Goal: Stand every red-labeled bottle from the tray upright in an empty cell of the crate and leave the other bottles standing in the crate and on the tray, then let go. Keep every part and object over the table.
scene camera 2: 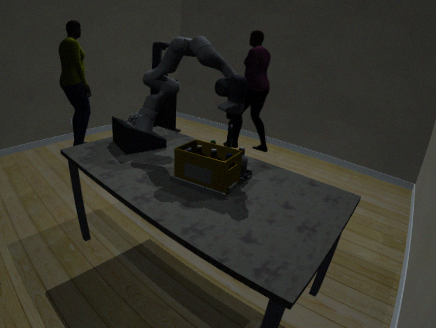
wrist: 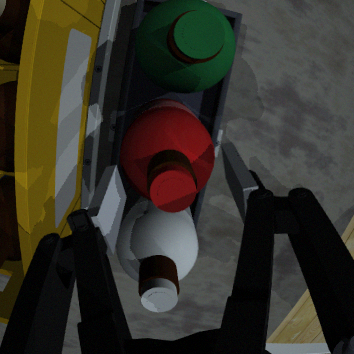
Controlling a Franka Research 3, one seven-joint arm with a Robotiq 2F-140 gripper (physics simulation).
Labels:
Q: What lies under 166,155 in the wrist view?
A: A red-labeled bottle.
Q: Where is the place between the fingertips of my gripper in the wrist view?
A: At 171,171

